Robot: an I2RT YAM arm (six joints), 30 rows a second.
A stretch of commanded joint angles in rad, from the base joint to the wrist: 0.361 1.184 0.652 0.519 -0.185 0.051; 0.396 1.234 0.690 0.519 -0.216 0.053; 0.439 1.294 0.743 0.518 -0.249 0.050; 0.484 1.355 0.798 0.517 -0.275 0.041; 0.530 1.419 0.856 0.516 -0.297 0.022; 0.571 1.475 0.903 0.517 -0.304 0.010; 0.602 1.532 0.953 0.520 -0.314 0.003; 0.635 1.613 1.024 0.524 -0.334 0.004; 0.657 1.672 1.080 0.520 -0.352 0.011; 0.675 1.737 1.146 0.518 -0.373 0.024; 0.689 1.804 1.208 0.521 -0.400 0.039; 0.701 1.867 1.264 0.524 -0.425 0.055; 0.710 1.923 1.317 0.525 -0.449 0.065
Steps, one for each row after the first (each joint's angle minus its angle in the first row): 0.035 0.050 0.038 0.000 -0.031 0.002; 0.078 0.110 0.091 -0.001 -0.064 -0.001; 0.123 0.171 0.146 -0.002 -0.090 -0.010; 0.169 0.235 0.204 -0.003 -0.112 -0.029; 0.210 0.291 0.251 -0.002 -0.119 -0.041; 0.241 0.348 0.301 0.001 -0.129 -0.048; 0.274 0.429 0.372 0.005 -0.149 -0.047; 0.296 0.488 0.428 0.001 -0.167 -0.040; 0.314 0.553 0.494 -0.001 -0.188 -0.027; 0.328 0.620 0.556 0.002 -0.215 -0.012; 0.340 0.683 0.612 0.005 -0.240 0.004; 0.349 0.739 0.665 0.006 -0.264 0.014
